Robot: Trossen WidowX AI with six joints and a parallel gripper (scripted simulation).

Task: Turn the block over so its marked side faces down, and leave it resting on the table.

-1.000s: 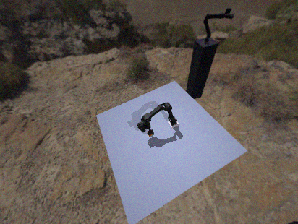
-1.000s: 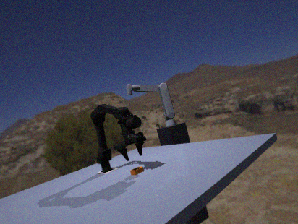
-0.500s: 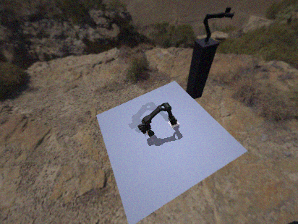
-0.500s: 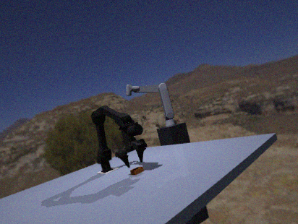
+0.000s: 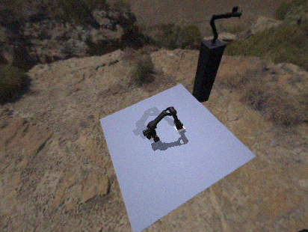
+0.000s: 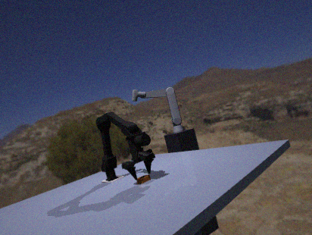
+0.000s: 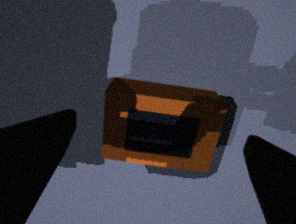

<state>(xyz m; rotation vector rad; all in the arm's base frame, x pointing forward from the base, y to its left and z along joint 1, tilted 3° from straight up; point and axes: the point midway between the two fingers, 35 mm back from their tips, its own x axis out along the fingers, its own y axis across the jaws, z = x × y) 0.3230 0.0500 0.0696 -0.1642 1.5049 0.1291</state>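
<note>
Now: the block 1 cm below my gripper tip.
</note>
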